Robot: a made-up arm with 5 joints. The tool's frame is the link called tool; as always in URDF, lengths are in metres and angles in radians. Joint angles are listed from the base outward. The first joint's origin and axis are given. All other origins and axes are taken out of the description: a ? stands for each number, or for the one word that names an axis. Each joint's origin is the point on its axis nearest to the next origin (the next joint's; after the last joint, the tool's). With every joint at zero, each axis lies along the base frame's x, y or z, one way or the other. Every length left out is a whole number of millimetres.
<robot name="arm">
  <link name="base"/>
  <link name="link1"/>
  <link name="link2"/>
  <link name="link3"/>
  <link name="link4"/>
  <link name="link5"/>
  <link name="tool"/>
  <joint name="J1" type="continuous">
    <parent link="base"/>
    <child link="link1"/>
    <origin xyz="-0.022 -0.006 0.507" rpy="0 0 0"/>
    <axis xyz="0 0 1"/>
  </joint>
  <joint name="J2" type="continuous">
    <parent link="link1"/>
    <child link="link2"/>
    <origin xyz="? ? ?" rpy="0 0 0"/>
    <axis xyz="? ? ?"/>
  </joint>
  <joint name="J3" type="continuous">
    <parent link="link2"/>
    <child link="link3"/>
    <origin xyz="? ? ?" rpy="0 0 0"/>
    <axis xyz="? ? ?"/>
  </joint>
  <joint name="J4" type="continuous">
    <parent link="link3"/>
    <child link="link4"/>
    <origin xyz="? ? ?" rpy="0 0 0"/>
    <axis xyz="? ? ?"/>
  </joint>
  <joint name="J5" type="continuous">
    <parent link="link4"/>
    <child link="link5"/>
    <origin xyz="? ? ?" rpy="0 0 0"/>
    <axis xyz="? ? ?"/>
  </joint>
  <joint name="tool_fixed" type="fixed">
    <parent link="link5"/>
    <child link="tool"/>
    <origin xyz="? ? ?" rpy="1.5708 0 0"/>
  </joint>
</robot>
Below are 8 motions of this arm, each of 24 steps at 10 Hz.
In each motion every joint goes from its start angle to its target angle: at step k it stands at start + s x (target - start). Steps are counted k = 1, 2, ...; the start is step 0. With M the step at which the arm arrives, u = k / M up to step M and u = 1 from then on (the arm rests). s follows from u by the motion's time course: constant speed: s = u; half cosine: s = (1 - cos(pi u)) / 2; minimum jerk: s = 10 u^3 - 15 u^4 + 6 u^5.
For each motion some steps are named. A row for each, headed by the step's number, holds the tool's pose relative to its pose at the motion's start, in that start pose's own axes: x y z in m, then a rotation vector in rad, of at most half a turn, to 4 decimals.
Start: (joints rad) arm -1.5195 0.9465 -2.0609 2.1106 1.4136
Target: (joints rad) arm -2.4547 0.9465 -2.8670 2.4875 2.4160
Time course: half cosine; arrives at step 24
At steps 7, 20, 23, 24:
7: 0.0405 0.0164 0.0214 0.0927 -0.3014 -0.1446
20: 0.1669 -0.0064 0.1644 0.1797 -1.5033 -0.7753
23: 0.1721 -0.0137 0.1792 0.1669 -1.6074 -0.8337
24: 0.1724 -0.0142 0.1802 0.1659 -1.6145 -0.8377

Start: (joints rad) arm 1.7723 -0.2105 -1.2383 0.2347 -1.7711
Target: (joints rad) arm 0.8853 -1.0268 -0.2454 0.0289 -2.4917
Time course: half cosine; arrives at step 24
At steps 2, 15, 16, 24:
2: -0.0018 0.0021 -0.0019 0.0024 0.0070 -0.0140
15: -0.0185 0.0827 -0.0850 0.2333 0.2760 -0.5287
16: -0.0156 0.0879 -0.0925 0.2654 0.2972 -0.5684
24: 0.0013 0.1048 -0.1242 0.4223 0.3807 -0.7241

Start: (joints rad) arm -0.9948 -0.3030 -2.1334 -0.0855 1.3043
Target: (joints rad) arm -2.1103 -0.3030 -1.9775 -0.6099 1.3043
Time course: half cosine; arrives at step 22
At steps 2, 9, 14, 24:
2: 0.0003 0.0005 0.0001 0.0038 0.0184 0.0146
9: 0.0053 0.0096 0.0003 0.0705 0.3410 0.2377
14: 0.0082 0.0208 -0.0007 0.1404 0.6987 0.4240
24: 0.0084 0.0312 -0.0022 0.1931 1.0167 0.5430

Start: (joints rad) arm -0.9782 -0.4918 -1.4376 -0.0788 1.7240
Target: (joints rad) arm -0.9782 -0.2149 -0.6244 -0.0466 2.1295
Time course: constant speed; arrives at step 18
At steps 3, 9, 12, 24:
3: 0.0055 -0.0109 0.0336 -0.1838 -0.0674 0.0348
9: 0.0168 -0.0144 0.1015 -0.5440 -0.1974 0.1416
12: 0.0223 -0.0071 0.1337 -0.7194 -0.2576 0.2134
24: 0.0320 0.0236 0.1895 -1.0585 -0.3618 0.3936

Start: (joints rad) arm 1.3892 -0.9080 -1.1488 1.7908 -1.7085
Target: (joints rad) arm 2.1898 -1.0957 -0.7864 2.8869 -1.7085
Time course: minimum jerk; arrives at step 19
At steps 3, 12, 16, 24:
3: 0.0010 -0.0028 -0.0006 0.0377 0.0238 0.0113
12: 0.0120 -0.0518 -0.0280 0.9150 0.5980 0.0035
16: 0.0081 -0.0613 -0.0364 1.1940 0.7751 -0.1201
24: 0.0073 -0.0624 -0.0373 1.2294 0.7968 -0.1411

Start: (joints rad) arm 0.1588 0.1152 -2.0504 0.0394 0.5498
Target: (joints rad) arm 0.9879 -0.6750 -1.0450 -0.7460 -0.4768
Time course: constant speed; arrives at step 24
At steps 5, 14, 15, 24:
5: -0.0079 0.0221 -0.0196 0.1957 0.1484 0.0384
14: -0.0180 0.0684 -0.0328 0.4974 0.3551 0.2104
15: -0.0190 0.0736 -0.0325 0.5252 0.3728 0.2364
24: -0.0291 0.1159 -0.0160 0.7075 0.4802 0.5113

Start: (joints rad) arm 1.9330 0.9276 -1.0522 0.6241 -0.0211
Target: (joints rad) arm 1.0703 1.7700 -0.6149 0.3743 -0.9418
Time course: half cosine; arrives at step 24
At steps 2, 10, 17, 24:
2: -0.0018 -0.0037 0.0019 0.0077 0.0028 -0.0173
10: -0.0548 -0.0706 0.0179 0.2725 0.0879 -0.3317
17: -0.1294 -0.1110 -0.0216 0.8203 0.2459 -0.5155
24: -0.1550 -0.1100 -0.0531 1.1168 0.3283 -0.4967

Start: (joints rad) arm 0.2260 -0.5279 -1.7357 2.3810 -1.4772
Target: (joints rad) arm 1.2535 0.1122 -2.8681 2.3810 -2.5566
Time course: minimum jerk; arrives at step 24
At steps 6, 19, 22, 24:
6: 0.0061 0.0119 0.0074 -0.0513 0.2176 -0.0078
19: 0.0924 0.0761 0.0172 -0.4918 1.9539 -0.0791
22: 0.0987 0.0781 0.0136 -0.5314 2.0742 -0.0843
24: 0.0992 0.0783 0.0132 -0.5349 2.0844 -0.0847

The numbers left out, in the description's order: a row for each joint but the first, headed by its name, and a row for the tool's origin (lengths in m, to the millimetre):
J2: xyz -0.03 -0.027 0, axis 0 1 0
J3: xyz 0.007 0 0.138, axis 0 1 0
J4: xyz 0.012 0 -0.155, axis 0 1 0
J5: xyz 0.036 0 -0.031, axis 0 0 -1
tool: xyz -0.011 0.003 0

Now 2 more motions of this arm.
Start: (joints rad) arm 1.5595 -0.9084 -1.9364 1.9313 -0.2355
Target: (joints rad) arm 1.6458 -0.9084 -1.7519 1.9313 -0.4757
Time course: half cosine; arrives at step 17
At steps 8, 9, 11, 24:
8: 0.0022 -0.0149 0.0038 0.0527 0.1342 -0.0717
9: 0.0026 -0.0179 0.0044 0.0642 0.1617 -0.0857
11: 0.0032 -0.0238 0.0054 0.0868 0.2147 -0.1119
24: 0.0040 -0.0331 0.0067 0.1239 0.2983 -0.1514

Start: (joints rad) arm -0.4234 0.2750 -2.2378 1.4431 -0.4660
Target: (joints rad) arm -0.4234 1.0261 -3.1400 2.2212 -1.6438
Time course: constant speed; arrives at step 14
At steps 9, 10, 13, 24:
9: 0.0155 -0.0524 0.0157 0.3086 0.7467 -0.2741
10: 0.0156 -0.0590 0.0163 0.3574 0.8268 -0.2915
13: 0.0139 -0.0790 0.0167 0.5188 1.0613 -0.3238
24: 0.0125 -0.0857 0.0163 0.5773 1.1371 -0.3274

